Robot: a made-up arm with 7 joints.
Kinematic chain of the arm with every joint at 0, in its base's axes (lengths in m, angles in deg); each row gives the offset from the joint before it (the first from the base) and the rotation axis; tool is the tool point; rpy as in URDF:
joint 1: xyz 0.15 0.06 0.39 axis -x
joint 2: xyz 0.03 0.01 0 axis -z
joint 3: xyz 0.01 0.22 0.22 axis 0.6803 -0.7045 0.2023
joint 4: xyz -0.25 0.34 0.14 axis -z
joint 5: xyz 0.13 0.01 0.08 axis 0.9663 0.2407 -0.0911
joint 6: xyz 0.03 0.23 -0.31 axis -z
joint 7: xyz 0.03 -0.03 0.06 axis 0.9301 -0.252 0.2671
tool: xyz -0.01 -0.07 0.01 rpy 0 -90 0
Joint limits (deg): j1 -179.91..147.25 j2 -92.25..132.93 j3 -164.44..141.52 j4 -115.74..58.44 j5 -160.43..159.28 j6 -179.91..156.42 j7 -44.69..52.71
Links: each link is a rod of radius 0.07 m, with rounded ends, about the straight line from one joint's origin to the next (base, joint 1, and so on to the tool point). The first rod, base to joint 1, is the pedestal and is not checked.
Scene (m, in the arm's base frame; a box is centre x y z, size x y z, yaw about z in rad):
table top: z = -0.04
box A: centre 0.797 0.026 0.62 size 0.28 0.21 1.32 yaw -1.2
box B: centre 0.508 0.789 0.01 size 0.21 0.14 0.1 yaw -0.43
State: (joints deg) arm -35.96 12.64 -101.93 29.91 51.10 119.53 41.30
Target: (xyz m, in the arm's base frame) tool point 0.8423 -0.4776 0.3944
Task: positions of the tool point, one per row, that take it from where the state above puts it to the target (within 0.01 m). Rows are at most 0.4 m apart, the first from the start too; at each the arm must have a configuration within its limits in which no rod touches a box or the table.
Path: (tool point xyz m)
1: 0.2273 0.7694 0.6297
2: 0.1656 0.7347 0.8091
3: 0.0906 0.6469 0.9741
4: 0.0048 0.5130 1.1065
5: 0.2284 0.2556 1.2331
6: 0.4468 -0.0435 1.2088
7: 0.6360 -0.3061 1.0294
8: 0.7730 -0.4628 0.7341
9: 0.8423 -0.4776 0.3944

